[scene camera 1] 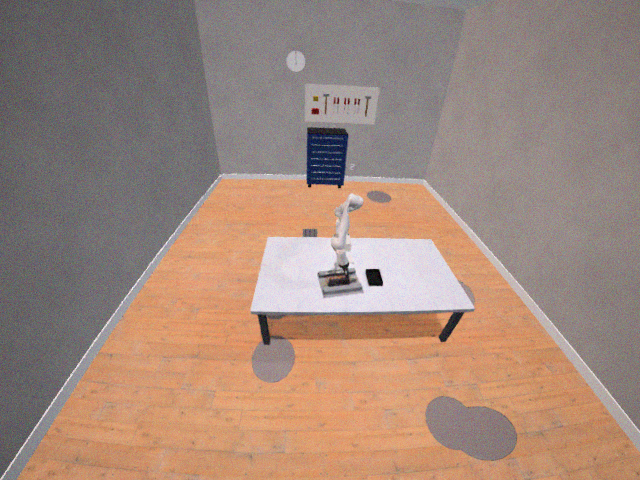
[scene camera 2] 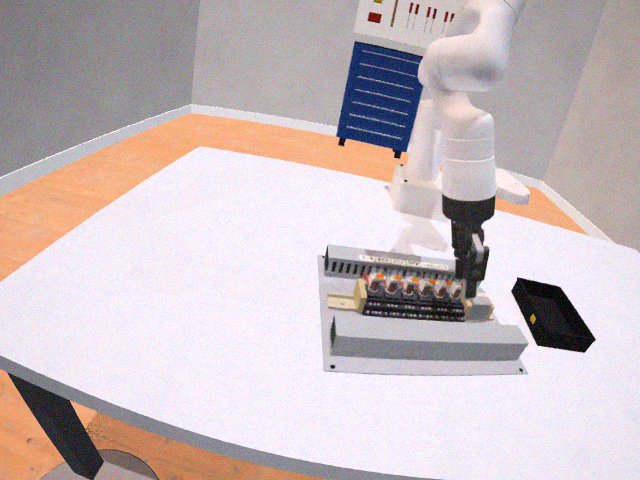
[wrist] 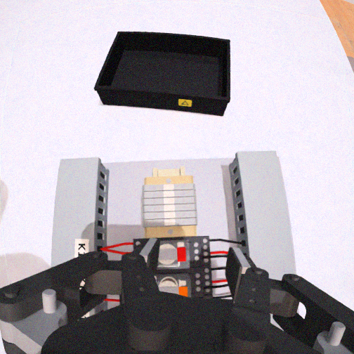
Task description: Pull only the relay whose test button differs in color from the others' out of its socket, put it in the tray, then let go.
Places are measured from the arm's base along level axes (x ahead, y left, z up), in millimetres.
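Where they show: gripper, between the fingertips: (scene camera 1: 348,277) (scene camera 2: 465,287); arm's base, origin of its link: (scene camera 2: 421,174).
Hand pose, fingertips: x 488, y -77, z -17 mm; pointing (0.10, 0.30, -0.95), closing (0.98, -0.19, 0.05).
Observation:
Each offset is from my fingertips to the centre of the thing.
The relay with the red test button (wrist: 169,254) sits in its socket at the end of the row nearest the terminal blocks. The neighbouring relay (wrist: 172,284) has an orange button. Other relays {83 mm right, 18 mm back, 21 mm down} (scene camera 2: 409,286) with orange buttons stand along the row. My gripper (scene camera 1: 345,272) (scene camera 2: 469,291) (wrist: 192,255) is partly open and empty, pointing down at the red-button end of the row. In the wrist view its fingertips appear on either side of that relay; their exact height is hard to tell. The black tray {230 mm left, 10 mm back, 51 mm down} (scene camera 1: 374,277) (scene camera 2: 562,342) (wrist: 150,99) is empty and stands beside the panel.
Two grey wire ducts {58 mm right, 71 mm ahead, 46 mm down} (scene camera 2: 429,339) (wrist: 80,200) (wrist: 262,200) flank the relay row. Grey terminal blocks {40 mm left, 16 mm back, 40 mm down} (scene camera 2: 480,305) (wrist: 169,205) sit on the rail between the relays and the tray side. Red and black wires run from the sockets to the ducts. A blue cabinet (scene camera 1: 326,157) (scene camera 2: 381,98) stands far behind.

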